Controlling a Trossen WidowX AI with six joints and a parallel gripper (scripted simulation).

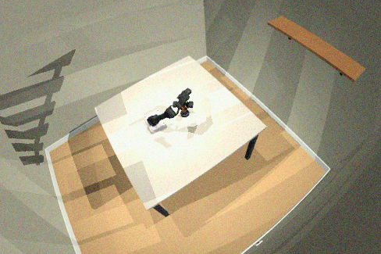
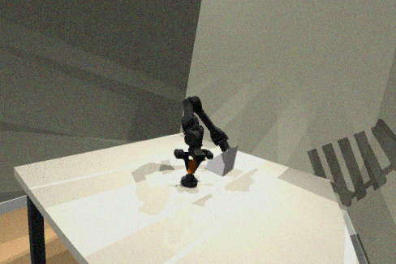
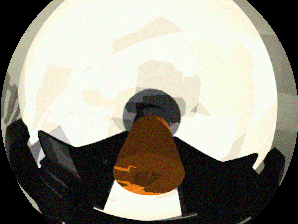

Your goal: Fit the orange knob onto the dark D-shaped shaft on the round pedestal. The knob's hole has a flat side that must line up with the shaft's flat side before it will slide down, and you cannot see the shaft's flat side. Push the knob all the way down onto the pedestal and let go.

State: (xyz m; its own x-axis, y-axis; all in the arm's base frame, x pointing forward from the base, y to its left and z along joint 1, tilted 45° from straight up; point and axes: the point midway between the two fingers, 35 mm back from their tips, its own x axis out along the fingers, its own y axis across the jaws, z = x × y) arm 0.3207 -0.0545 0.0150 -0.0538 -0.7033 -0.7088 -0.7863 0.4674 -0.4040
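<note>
Right now the orange knob is 20 mm above my gripper tip. Round my gripper tip: dark round pedestal: 40 mm below.
</note>
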